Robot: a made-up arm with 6 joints.
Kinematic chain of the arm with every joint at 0, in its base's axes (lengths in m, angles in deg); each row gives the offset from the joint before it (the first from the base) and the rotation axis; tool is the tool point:
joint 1: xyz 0 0 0.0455 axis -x
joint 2: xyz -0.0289 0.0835 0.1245 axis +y
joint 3: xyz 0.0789 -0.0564 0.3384 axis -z
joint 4: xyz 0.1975 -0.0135 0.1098 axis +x
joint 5: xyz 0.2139 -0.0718 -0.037 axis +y
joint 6: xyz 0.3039 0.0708 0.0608 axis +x
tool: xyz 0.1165 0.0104 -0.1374
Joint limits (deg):
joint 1: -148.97..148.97
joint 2: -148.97..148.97
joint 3: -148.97..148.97
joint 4: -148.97..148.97
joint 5: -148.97..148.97
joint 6: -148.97..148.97
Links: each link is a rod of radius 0.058 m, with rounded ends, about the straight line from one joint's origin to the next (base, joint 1, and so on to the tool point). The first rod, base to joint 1, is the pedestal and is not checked.
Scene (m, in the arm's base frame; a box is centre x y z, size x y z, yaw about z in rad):
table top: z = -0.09
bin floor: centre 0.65 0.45 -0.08 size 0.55 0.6 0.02 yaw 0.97
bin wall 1: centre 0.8 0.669 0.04 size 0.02 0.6 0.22 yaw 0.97
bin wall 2: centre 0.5 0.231 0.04 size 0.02 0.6 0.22 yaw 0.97
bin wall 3: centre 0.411 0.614 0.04 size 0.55 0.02 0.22 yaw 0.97
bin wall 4: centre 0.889 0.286 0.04 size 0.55 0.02 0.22 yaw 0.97
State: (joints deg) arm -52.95 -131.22 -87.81 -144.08 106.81 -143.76
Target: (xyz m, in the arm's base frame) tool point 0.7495 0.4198 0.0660
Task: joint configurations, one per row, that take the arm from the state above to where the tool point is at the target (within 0.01 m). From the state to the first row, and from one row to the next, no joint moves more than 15 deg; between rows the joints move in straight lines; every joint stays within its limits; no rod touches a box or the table.
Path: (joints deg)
1: -45.91 -117.34 -86.43 -137.21 106.11 -144.23
2: -38.88 -103.46 -85.05 -130.34 105.41 -144.71
3: -31.84 -89.58 -83.68 -123.47 104.71 -145.18
4: -24.81 -75.71 -82.30 -116.60 104.01 -145.65
5: -17.77 -61.83 -80.92 -109.73 103.31 -146.13
6: -10.74 -47.95 -79.54 -102.86 102.60 -146.60
7: -3.70 -34.07 -78.17 -96.00 101.90 -147.08
8: 3.33 -20.19 -76.79 -89.13 101.20 -147.55
9: 10.37 -6.31 -75.41 -82.26 100.50 -148.02
10: 17.40 7.57 -74.03 -75.39 99.80 -148.50
11: 24.44 21.44 -72.66 -68.52 99.10 -148.97

